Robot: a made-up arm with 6 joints.
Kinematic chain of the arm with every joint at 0, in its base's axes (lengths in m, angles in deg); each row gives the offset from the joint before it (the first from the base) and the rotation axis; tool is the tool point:
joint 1: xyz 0 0 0.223 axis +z
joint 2: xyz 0 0 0 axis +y
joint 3: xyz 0 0 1.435 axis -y
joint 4: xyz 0 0 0 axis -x
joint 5: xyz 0.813 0 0 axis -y
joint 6: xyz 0 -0.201 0 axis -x
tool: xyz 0 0 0
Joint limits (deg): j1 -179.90..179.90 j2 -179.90..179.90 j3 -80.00..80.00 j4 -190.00..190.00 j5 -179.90..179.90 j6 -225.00..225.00
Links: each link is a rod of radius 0.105 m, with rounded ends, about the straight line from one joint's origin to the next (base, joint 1, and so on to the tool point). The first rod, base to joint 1, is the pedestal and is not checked.
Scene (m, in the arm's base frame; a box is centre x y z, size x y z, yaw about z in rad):
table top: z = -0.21
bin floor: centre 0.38 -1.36 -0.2 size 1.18 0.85 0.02 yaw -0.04
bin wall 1: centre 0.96 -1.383 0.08 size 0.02 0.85 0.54 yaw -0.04
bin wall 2: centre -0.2 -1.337 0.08 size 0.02 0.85 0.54 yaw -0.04
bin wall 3: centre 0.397 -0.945 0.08 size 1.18 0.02 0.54 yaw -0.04
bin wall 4: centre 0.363 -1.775 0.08 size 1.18 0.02 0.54 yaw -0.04
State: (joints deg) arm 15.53 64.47 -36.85 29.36 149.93 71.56
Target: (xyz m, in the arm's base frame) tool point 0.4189 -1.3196 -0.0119
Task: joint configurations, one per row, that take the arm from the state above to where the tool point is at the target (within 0.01 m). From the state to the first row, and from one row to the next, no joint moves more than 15 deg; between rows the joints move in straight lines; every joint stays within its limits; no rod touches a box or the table.
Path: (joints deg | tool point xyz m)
1: 3.07 54.31 -24.08 19.79 139.87 73.03 | 1.4039 -0.1141 0.2775
2: -9.38 44.16 -11.31 10.23 129.81 74.50 | 1.4378 -0.4380 0.6029
3: -21.84 34.00 1.47 0.66 119.75 75.97 | 1.3075 -0.7405 0.9774
4: -36.21 35.77 -6.53 9.41 129.81 74.50 | 1.0627 -1.0238 0.8645
5: -50.58 37.53 -14.53 18.15 139.87 73.03 | 0.7563 -1.2209 0.7583
6: -64.95 39.30 -22.53 26.89 149.93 71.56 | 0.4189 -1.3196 0.6597
7: -64.93 52.71 -24.22 26.66 149.93 71.56 | 0.4362 -1.3563 0.3209
8: -64.92 66.13 -25.91 26.44 149.93 71.56 | 0.4189 -1.3196 -0.0120

